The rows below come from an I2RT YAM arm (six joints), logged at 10 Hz.
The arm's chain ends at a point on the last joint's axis. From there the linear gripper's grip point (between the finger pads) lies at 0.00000 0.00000 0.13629 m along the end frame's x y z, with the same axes.
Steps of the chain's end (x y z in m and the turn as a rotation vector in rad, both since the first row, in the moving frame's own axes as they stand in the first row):
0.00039 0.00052 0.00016 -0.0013 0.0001 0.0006
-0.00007 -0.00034 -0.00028 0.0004 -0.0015 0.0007
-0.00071 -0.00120 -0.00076 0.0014 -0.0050 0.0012
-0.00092 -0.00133 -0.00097 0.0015 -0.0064 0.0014
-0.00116 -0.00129 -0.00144 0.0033 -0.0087 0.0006
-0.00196 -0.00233 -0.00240 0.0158 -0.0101 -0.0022
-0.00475 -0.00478 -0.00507 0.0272 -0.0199 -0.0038
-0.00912 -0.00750 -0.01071 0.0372 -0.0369 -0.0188
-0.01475 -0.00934 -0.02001 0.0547 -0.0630 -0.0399
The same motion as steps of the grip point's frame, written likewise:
0.00040 0.00070 0.00016 -0.0013 0.0001 0.0006
-0.00027 -0.00039 -0.00028 0.0004 -0.0015 0.0007
-0.00139 -0.00139 -0.00076 0.0014 -0.0050 0.0012
-0.00179 -0.00154 -0.00097 0.0015 -0.0064 0.0014
-0.00235 -0.00174 -0.00145 0.0033 -0.0087 0.0006
-0.00334 -0.00448 -0.00242 0.0158 -0.0101 -0.0022
-0.00747 -0.00848 -0.00515 0.0272 -0.0199 -0.0038
-0.01419 -0.01252 -0.01090 0.0372 -0.0369 -0.0188
-0.02347 -0.01661 -0.02048 0.0547 -0.0630 -0.0399

